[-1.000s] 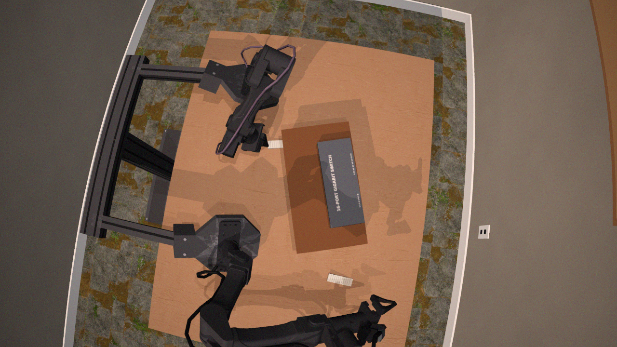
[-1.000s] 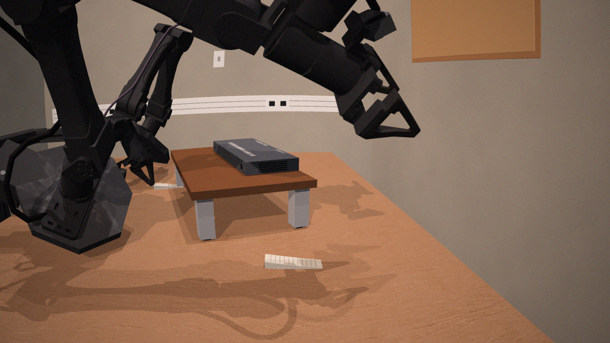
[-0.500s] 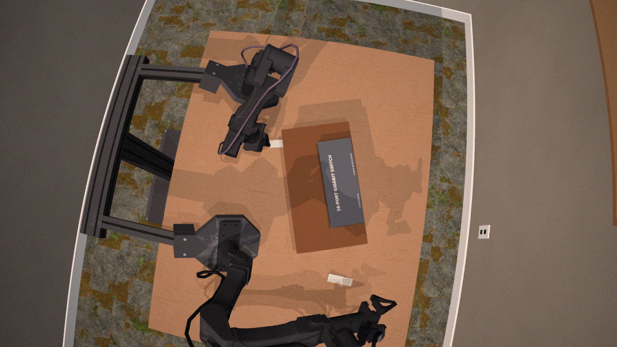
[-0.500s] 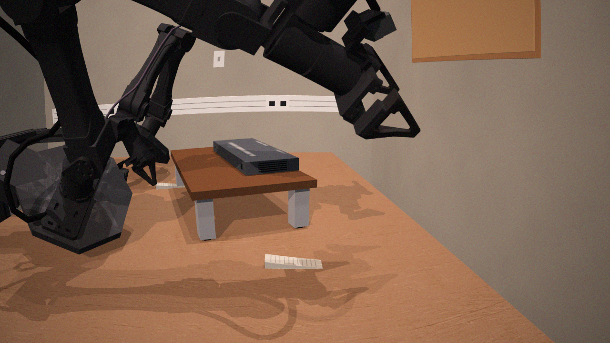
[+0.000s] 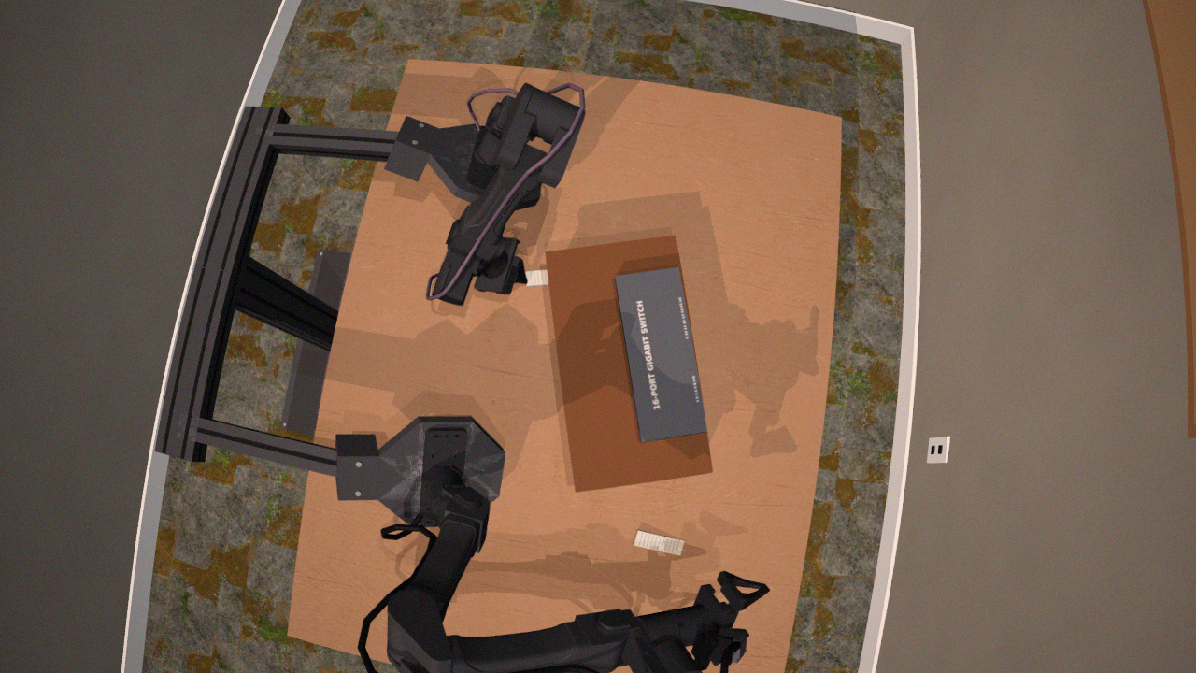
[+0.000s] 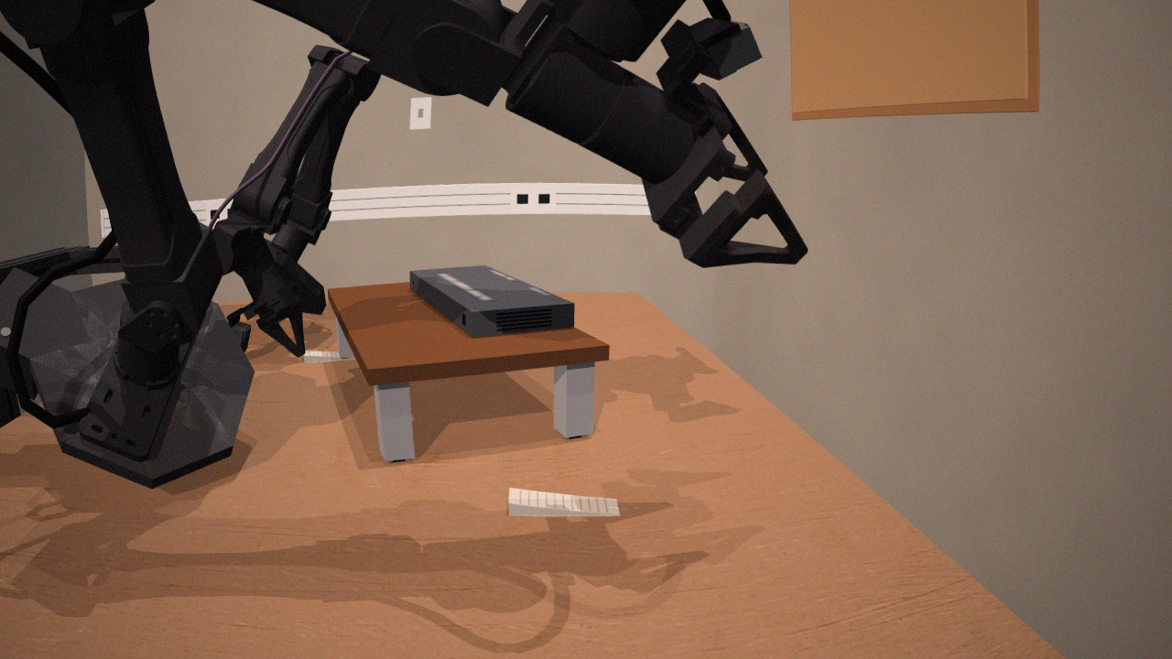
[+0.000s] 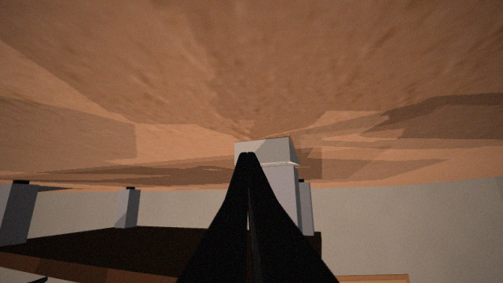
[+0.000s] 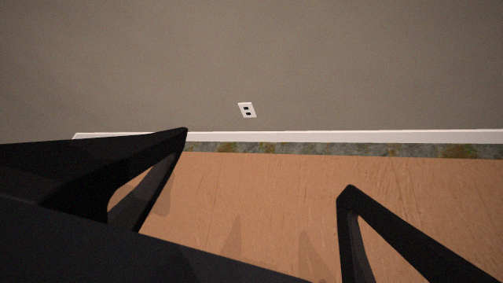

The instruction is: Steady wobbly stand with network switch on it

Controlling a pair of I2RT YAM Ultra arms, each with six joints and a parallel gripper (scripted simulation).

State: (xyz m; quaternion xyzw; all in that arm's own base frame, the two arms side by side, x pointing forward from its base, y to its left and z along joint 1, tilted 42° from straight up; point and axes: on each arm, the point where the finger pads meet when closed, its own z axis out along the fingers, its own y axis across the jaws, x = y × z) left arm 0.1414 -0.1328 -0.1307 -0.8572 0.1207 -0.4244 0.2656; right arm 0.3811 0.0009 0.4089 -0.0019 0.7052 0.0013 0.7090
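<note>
The dark network switch lies 26 cm ahead of my left hand, 13 cm to the right of it and 10 cm above it. Also, from my left hand: brown stand (21 cm ahead, 14 cm to the right, 3 cm above); white wedge (31 cm ahead, 46 cm to the right, 1 cm below).
</note>
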